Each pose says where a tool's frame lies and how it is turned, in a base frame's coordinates. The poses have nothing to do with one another.
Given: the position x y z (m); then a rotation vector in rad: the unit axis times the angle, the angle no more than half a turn.
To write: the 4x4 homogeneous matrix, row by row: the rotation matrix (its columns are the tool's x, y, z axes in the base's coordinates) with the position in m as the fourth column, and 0 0 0 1 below. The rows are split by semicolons. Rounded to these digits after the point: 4 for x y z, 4 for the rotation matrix.
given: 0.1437, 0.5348, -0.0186, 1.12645, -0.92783, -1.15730
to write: 0.1833, 0.2072, -0.9610, 0.1437; -0.9830, 0.0319, -0.1807, 0.5348; -0.0068, 0.9778, 0.2095, -0.0186; 0, 0, 0, 1
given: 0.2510, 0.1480, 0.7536, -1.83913, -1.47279, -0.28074
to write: 0.3138, 0.9091, -0.2739, 0.2510; 0.7446, -0.0566, 0.6651, 0.1480; 0.5891, -0.4126, -0.6947, 0.7536; 0, 0, 0, 1
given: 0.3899, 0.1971, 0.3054, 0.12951, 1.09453, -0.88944
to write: 0.1610, 0.6803, 0.7150, 0.3899; -0.5607, 0.6592, -0.5010, 0.1971; -0.8122, -0.3203, 0.4876, 0.3054; 0, 0, 0, 1
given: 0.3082, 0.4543, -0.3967, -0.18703, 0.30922, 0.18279
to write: 0.9364, -0.2064, 0.2840, 0.3082; 0.1493, 0.9663, 0.2098, 0.4543; -0.3177, -0.1541, 0.9356, -0.3967; 0, 0, 0, 1
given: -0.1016, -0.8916, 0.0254, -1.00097, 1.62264, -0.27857
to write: 0.0154, -0.4545, 0.8906, -0.1016; -0.7255, 0.6079, 0.3227, -0.8916; -0.6881, -0.6511, -0.3203, 0.0254; 0, 0, 0, 1
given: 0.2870, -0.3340, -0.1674, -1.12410, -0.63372, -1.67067
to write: -0.0849, 0.9208, 0.3807, 0.2870; -0.4366, -0.3778, 0.8164, -0.3340; 0.8956, -0.0969, 0.4341, -0.1674; 0, 0, 0, 1
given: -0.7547, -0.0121, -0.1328, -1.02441, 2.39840, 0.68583
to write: -0.6281, -0.7523, 0.1990, -0.7547; -0.5334, 0.6024, 0.5939, -0.0121; -0.5666, 0.2669, -0.7796, -0.1328; 0, 0, 0, 1
